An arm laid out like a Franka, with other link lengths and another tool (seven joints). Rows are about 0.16 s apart.
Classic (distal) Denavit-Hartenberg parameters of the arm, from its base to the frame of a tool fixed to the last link. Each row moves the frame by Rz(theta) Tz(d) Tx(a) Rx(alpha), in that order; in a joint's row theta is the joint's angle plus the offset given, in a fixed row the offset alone. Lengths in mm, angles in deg.
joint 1: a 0  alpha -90  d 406.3  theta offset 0
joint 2: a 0  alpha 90  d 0  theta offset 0
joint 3: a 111.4  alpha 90  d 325.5  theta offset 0
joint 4: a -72.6  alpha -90  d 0  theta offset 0
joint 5: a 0  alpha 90  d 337.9  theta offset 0
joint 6: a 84.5  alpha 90  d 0  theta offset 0
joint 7: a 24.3  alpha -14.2  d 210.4  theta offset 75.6
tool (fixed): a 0  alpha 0  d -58.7  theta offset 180
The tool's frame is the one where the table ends.
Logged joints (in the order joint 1, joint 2, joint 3, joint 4, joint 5, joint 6, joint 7), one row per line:
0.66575, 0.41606, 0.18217, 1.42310, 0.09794, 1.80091, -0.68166
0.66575, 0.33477, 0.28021, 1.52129, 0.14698, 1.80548, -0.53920
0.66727, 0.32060, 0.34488, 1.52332, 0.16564, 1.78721, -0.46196
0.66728, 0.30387, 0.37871, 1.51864, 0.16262, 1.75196, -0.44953
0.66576, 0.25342, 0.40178, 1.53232, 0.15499, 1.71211, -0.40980
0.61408, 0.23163, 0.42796, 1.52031, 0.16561, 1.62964, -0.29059
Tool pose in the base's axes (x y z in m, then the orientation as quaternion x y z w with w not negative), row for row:
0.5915, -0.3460, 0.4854, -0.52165, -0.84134, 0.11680, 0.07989
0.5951, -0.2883, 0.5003, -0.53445, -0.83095, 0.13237, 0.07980
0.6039, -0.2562, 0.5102, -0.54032, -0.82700, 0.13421, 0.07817
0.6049, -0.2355, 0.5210, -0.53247, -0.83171, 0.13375, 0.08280
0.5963, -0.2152, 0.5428, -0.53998, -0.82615, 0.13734, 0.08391
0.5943, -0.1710, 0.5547, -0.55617, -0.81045, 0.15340, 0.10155
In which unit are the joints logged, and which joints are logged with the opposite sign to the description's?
The joints are logged in radians. Opposite sign: joint 1, joint 4, joint 5.
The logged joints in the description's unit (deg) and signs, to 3 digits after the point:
-38.145, 23.838, 10.438, -81.538, -5.612, 103.185, -39.056
-38.145, 19.181, 16.055, -87.163, -8.421, 103.446, -30.894
-38.232, 18.369, 19.760, -87.280, -9.490, 102.400, -26.468
-38.232, 17.410, 21.698, -87.012, -9.317, 100.380, -25.756
-38.145, 14.520, 23.020, -87.795, -8.880, 98.097, -23.480
-35.184, 13.271, 24.520, -87.107, -9.489, 93.371, -16.650

